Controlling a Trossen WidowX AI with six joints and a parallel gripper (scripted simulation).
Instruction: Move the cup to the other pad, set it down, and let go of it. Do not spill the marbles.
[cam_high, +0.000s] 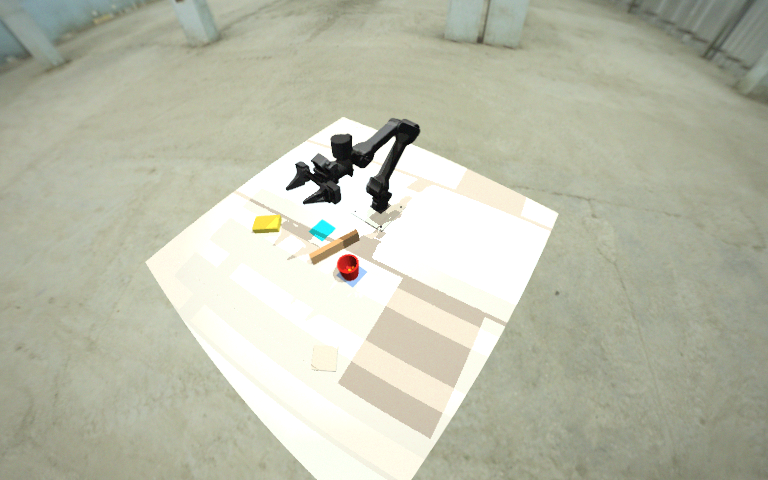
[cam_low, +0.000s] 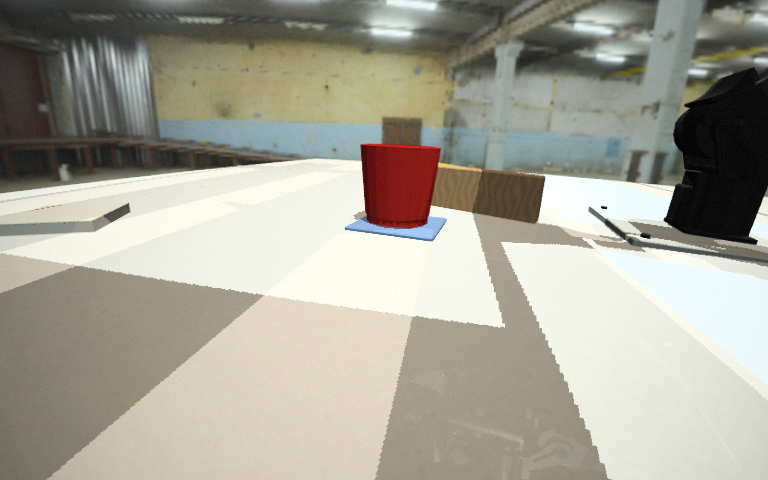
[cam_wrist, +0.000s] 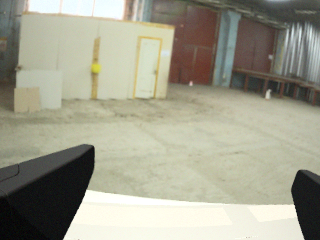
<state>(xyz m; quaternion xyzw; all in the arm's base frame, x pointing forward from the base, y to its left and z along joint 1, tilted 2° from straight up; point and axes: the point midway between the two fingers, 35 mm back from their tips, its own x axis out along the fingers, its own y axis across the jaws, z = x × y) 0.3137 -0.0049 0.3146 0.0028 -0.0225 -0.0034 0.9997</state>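
Right now my gripper tip is 290 mm above the red cup, 140 mm to the right of it and 30 mm past it. The rest, counted from my gripper tip: wooden bar 310 mm below, 70 mm behind, 20 mm to the left; blue pad 340 mm below, 140 mm to the left, 40 mm behind; cyan pad 340 mm below, 100 mm behind, 90 mm to the right.
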